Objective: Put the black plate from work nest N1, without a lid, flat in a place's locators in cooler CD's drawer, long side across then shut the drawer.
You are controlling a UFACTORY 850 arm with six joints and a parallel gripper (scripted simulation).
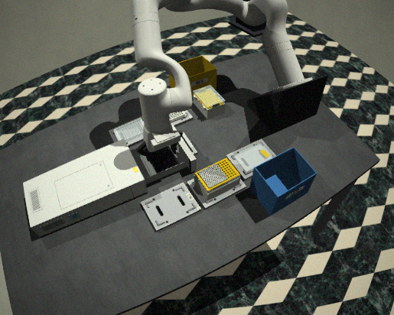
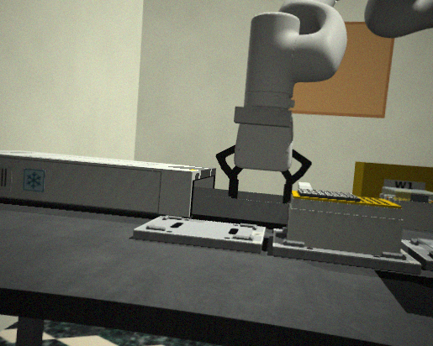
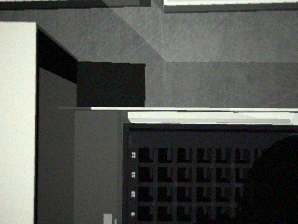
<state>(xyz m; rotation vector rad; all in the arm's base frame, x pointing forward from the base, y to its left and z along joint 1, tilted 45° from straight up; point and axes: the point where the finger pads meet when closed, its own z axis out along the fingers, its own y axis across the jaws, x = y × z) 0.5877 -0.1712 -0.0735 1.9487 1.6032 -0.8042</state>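
The black plate lies 20 mm below my hand. Round my hand: white cooler CD (180 mm ahead, 20 mm to the right); then blue bin (260 mm behind, 350 mm to the left); then yellow-topped tip box (100 mm behind, 200 mm to the left, 10 mm above).
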